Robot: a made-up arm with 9 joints.
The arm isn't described. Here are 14 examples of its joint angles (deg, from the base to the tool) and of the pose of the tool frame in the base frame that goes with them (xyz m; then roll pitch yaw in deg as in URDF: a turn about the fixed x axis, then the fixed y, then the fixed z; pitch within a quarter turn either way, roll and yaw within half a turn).
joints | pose
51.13 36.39 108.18 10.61 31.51 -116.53 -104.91 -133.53 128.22 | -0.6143 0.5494 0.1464 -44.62 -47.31 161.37
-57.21 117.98 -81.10 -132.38 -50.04 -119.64 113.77 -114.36 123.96 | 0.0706 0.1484 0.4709 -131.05 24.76 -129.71
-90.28 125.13 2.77 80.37 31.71 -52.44 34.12 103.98 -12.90 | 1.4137 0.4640 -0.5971 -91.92 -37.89 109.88
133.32 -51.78 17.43 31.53 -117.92 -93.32 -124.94 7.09 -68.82 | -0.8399 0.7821 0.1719 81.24 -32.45 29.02
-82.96 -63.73 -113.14 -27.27 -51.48 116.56 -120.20 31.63 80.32 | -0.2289 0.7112 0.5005 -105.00 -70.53 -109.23
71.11 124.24 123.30 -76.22 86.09 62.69 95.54 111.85 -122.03 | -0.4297 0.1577 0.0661 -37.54 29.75 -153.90
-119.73 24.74 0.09 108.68 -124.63 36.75 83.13 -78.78 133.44 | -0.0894 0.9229 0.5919 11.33 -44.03 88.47
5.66 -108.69 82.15 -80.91 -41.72 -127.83 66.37 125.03 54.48 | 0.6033 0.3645 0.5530 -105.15 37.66 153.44
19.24 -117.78 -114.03 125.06 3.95 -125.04 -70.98 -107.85 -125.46 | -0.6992 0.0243 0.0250 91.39 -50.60 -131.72
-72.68 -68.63 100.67 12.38 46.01 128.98 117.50 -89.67 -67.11 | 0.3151 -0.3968 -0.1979 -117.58 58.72 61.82
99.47 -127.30 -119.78 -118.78 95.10 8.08 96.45 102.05 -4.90 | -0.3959 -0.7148 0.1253 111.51 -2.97 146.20
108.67 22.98 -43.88 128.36 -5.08 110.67 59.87 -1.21 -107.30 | -0.8728 -0.3885 0.8616 45.26 -29.05 62.69
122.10 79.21 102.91 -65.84 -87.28 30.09 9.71 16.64 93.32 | 0.0781 -0.0089 0.5784 -177.44 14.60 -24.31
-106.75 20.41 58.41 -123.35 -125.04 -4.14 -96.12 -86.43 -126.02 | 0.2096 0.4801 -0.1169 -22.34 46.81 -112.69
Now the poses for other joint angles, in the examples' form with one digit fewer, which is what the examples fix.
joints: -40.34 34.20 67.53 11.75 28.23 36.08 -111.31 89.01 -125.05
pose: 0.119 -0.642 0.205 -25.7 -52.0 -53.7
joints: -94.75 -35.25 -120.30 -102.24 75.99 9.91 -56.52 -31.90 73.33
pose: 0.791 -0.502 -0.421 38.9 -44.4 -124.0
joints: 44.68 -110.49 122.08 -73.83 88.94 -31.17 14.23 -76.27 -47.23
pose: -0.406 -0.929 0.369 32.3 17.2 91.9
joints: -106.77 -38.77 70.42 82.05 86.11 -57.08 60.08 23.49 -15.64
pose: 1.313 -0.395 0.219 100.1 -51.6 -136.3
